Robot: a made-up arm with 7 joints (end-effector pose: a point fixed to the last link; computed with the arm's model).
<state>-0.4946 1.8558 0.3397 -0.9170 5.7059 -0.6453 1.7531</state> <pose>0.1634 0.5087 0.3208 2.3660 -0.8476 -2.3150</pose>
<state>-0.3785 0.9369 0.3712 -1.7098 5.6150 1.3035 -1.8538</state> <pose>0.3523 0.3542 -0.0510 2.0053 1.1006 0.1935</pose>
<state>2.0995 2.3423 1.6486 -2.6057 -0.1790 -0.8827 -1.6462</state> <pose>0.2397 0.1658 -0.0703 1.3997 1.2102 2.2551</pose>
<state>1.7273 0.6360 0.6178 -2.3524 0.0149 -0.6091 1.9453</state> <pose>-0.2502 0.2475 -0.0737 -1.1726 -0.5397 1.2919</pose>
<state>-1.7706 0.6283 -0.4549 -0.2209 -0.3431 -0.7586 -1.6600</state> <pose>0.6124 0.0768 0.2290 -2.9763 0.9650 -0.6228</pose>
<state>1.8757 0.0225 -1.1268 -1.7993 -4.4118 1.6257 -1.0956</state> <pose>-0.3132 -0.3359 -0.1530 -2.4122 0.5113 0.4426</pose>
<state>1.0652 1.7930 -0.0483 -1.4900 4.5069 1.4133 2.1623</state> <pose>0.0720 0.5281 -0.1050 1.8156 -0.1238 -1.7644</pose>
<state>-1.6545 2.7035 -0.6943 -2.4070 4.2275 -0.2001 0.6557</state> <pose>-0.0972 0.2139 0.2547 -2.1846 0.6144 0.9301</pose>
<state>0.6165 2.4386 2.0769 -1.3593 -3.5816 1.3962 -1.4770</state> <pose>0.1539 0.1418 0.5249 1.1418 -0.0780 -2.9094</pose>
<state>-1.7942 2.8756 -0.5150 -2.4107 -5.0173 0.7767 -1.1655</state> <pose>-0.1897 0.1732 0.2313 2.2897 0.5847 -0.7059</pose>
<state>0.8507 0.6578 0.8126 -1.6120 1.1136 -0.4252 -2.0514</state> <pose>-0.1375 0.4391 -0.2445 1.9318 0.3952 -0.5393</pose>
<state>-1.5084 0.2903 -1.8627 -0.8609 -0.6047 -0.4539 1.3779</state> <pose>0.5760 -0.1861 -0.1696 0.5896 -0.3913 -2.2518</pose>
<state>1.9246 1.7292 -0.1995 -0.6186 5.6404 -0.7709 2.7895</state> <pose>-0.1952 0.6054 0.1187 1.1278 0.0886 1.1781</pose>
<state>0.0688 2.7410 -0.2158 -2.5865 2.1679 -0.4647 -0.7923</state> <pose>0.2002 0.1341 0.1858 0.8841 -0.5484 -1.6972</pose>
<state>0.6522 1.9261 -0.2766 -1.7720 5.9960 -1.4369 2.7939</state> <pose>0.1713 0.4526 -0.0748 -1.0121 0.5746 0.0284</pose>
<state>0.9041 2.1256 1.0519 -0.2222 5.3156 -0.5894 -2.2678</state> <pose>0.1744 0.5586 0.3016 -1.5323 -0.2007 2.4010</pose>
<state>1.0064 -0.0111 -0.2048 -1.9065 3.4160 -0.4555 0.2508</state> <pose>-0.1278 -0.0334 -0.4421 0.3883 0.3926 -2.4077</pose>
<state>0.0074 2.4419 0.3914 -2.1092 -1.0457 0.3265 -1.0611</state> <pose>0.2458 0.1310 0.3095 -1.6861 0.1221 0.8032</pose>
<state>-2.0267 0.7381 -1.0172 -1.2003 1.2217 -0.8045 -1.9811</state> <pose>0.4555 -0.1283 0.3507 -2.9398 0.6497 -1.7709</pose>
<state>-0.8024 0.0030 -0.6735 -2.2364 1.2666 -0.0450 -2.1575</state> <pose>0.2975 -0.2265 -0.0993 2.6001 0.1887 -3.0135</pose>
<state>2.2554 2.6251 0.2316 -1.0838 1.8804 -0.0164 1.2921</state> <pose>0.1620 0.5116 -0.2779 0.5137 -0.3177 0.8220</pose>
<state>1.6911 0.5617 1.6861 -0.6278 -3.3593 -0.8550 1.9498</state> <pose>-0.5713 0.2422 0.1816 1.9234 0.8289 1.9448</pose>
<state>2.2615 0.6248 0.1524 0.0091 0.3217 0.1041 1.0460</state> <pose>-0.4946 0.0368 0.4262 2.4048 -0.1679 1.4294</pose>
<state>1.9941 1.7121 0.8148 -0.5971 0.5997 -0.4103 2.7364</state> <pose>-0.0611 0.6313 0.1342 -1.1050 -0.8128 2.3729</pose>
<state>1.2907 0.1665 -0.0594 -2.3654 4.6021 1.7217 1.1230</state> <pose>-0.1889 0.0423 -0.2993 2.0822 -0.6514 -0.0681</pose>
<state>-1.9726 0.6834 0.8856 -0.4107 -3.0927 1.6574 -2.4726</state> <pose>0.5061 0.1775 0.3776 3.1007 1.1885 2.6373</pose>
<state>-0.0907 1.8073 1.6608 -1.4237 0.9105 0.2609 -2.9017</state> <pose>-0.0445 0.4044 0.3769 3.0937 0.0577 0.3702</pose>
